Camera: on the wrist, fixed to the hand. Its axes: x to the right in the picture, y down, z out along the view.
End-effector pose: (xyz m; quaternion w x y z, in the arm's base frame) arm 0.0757 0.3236 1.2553 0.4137 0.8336 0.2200 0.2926
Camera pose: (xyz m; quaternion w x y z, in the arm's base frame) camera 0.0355 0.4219 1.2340 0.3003 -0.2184 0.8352 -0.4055
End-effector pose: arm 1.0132 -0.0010 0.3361 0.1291 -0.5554 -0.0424 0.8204
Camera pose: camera 1.0838 0.0746 0.3039 0.8176 0.0331 -0.5608 -0.1263
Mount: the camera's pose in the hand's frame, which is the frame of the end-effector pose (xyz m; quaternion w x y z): 0.0239 -0.0776 -0.0717 0.0073 -0.0071 0.0053 -0.9999
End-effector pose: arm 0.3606 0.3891 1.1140 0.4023 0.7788 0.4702 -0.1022
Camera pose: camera 0.2945 0.4746 1.1070 0.0962 0.4668 -0.7851 0.3956
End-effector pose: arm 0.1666 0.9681 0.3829 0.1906 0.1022 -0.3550 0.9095
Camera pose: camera 0.1738 1.0761 0.3855 0.9134 0.3496 0.0942 -0.1859
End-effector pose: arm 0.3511 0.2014 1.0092 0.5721 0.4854 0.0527 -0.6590
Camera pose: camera 0.3332 0.2558 0.9172 0.6516 0.0497 -0.4935 0.5739
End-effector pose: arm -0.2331 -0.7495 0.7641 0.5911 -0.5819 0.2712 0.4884
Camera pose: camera -0.1371 -0.7996 0.7631 0.4871 -0.2822 -0.5802 -0.5886
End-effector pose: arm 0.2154 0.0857 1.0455 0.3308 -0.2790 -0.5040 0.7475
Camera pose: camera 0.2708 0.1662 1.0922 0.7505 0.4956 -0.2862 -0.3304
